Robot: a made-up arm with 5 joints. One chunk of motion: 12 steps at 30 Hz.
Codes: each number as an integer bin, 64 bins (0 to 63) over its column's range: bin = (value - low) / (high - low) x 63, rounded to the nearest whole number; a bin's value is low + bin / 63 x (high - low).
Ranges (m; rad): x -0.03..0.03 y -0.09..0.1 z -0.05..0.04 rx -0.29..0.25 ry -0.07..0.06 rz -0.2..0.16
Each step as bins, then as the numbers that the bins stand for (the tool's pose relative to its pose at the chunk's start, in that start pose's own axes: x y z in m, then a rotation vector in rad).
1 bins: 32 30 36 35 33 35
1 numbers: 0.0005 0.0005 0.0014 0.0100 -0.0019 0.0000
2 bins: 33 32 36 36 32 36
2 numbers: 0.0014 0.0065 0.0014 0.0186 -0.0040 0.0057
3 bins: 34 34 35 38 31 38
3 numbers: 0.0024 0.0125 0.0000 0.0357 -0.0060 0.0171
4 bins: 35 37 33 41 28 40
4 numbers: 0.0033 0.0216 -0.0029 0.0614 -0.0122 0.0286
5 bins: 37 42 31 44 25 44
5 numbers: 0.0052 0.0367 -0.0057 0.0871 -0.0184 0.0514
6 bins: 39 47 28 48 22 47
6 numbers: 0.0071 0.0517 -0.0100 0.1214 -0.0246 0.0686
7 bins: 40 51 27 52 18 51
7 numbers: 0.0081 0.0638 -0.0114 0.1557 -0.0329 0.0914
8 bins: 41 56 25 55 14 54
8 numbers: 0.0090 0.0789 -0.0143 0.1814 -0.0411 0.1086
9 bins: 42 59 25 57 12 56
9 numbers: 0.0100 0.0879 -0.0143 0.1986 -0.0452 0.1200
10 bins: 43 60 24 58 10 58
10 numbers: 0.0110 0.0910 -0.0157 0.2071 -0.0494 0.1314
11 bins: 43 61 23 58 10 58
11 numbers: 0.0110 0.0940 -0.0171 0.2071 -0.0494 0.1314
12 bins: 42 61 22 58 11 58
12 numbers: 0.0100 0.0940 -0.0186 0.2071 -0.0473 0.1314
